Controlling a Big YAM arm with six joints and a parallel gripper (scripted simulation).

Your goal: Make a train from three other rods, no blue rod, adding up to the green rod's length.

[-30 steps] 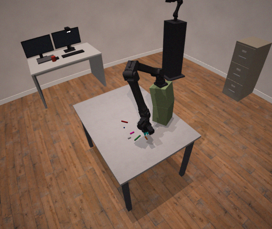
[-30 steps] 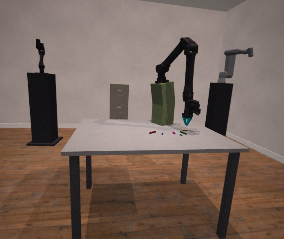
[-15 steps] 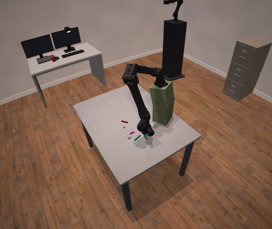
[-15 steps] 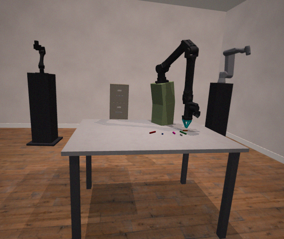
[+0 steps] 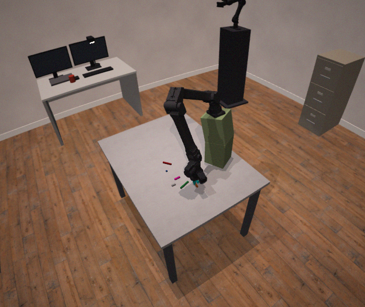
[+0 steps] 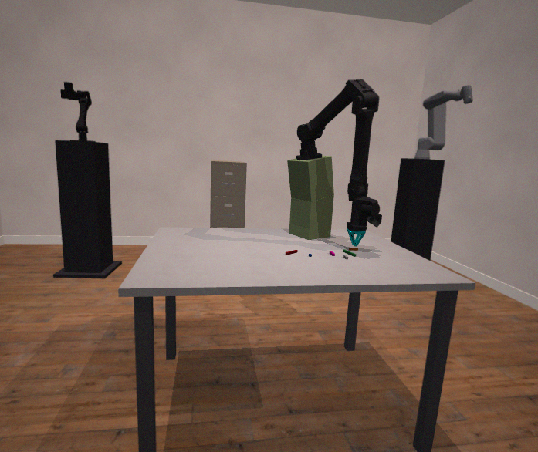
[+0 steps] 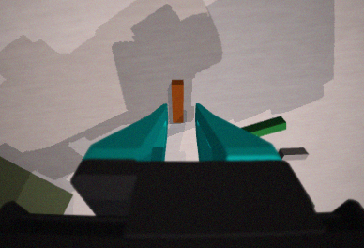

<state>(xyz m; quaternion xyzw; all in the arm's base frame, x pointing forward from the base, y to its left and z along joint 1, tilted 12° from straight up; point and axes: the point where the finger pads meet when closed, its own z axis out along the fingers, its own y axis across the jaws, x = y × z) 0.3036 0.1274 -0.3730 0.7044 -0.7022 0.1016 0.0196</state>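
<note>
Right now my hand is 3 cm above the orange rod. The rest, counted from my hand: grey rod: 13 cm ahead, 8 cm to the right, 3 cm below; then green rod: 7 cm ahead, 4 cm to the right, 3 cm below; then small blue rod: 12 cm ahead, 23 cm to the right, 3 cm below.
</note>
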